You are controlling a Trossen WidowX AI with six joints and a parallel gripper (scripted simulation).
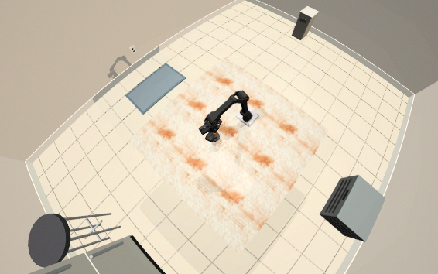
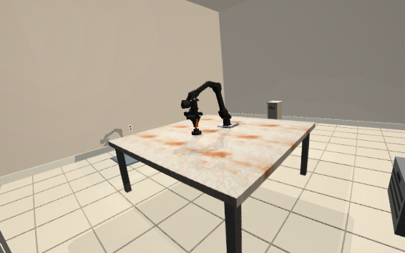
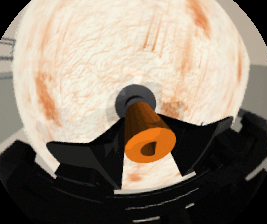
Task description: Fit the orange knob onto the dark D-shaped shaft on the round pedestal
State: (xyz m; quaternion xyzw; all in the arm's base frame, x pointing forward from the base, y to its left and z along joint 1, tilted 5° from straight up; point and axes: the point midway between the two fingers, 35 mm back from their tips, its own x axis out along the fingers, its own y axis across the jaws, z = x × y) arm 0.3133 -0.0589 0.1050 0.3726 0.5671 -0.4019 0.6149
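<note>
Now: the orange knob 2 cm above my gripper tip. Also, from my gripper tip: dark round pedestal: 4 cm below.
</note>
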